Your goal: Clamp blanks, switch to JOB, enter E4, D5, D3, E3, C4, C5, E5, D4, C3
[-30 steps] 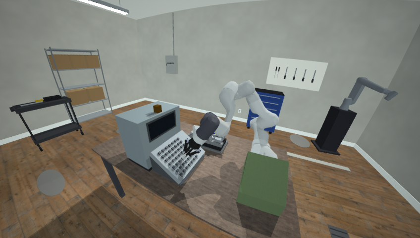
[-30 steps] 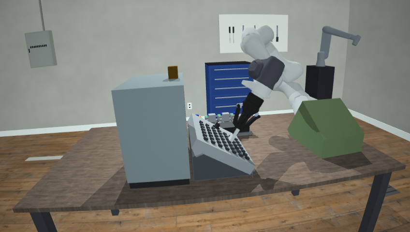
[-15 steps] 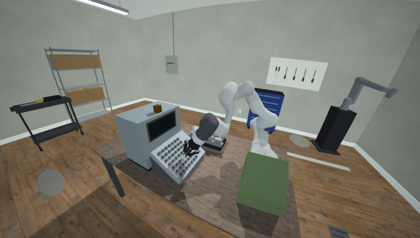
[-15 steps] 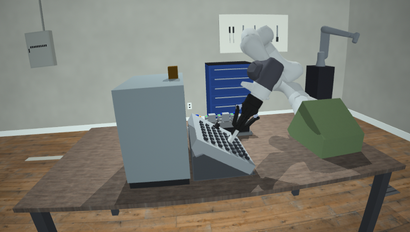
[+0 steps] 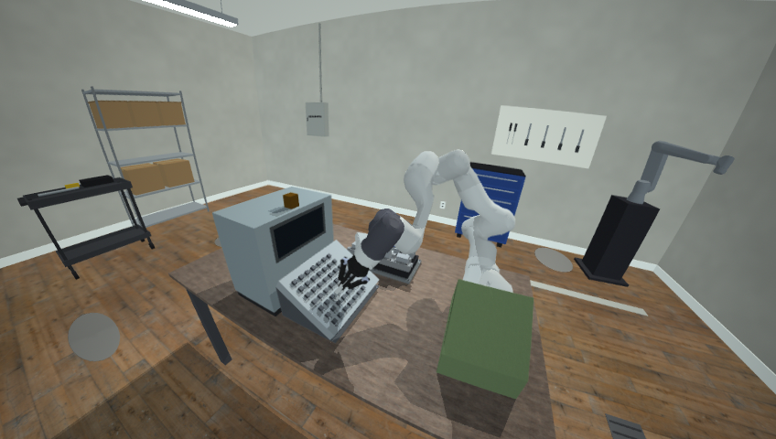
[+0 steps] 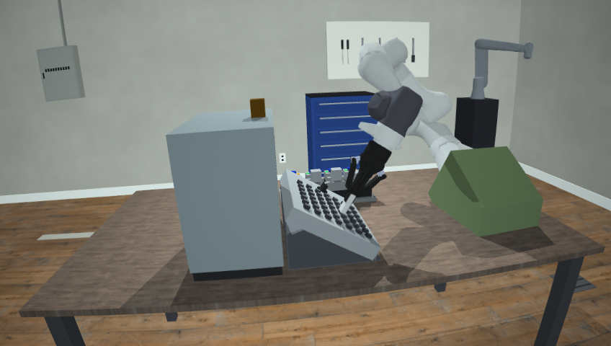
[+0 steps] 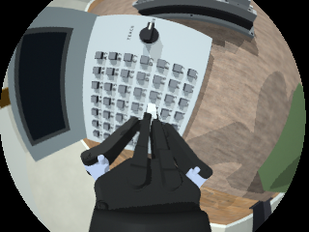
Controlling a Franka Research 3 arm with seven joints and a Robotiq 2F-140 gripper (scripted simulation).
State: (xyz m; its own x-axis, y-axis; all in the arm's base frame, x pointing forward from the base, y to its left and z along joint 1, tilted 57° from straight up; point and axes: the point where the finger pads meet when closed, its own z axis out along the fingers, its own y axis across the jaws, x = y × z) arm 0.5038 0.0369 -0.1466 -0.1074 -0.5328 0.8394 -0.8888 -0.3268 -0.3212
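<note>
Right now the key D3 is 50 mm ahead of my hand, 30 mm to the left of it and 10 mm below it. The rest, counted from my hand: black selector knob: 170 mm to the right, 30 mm ahead; then sloped keypad: 70 mm ahead, 60 mm to the right, 50 mm below.
</note>
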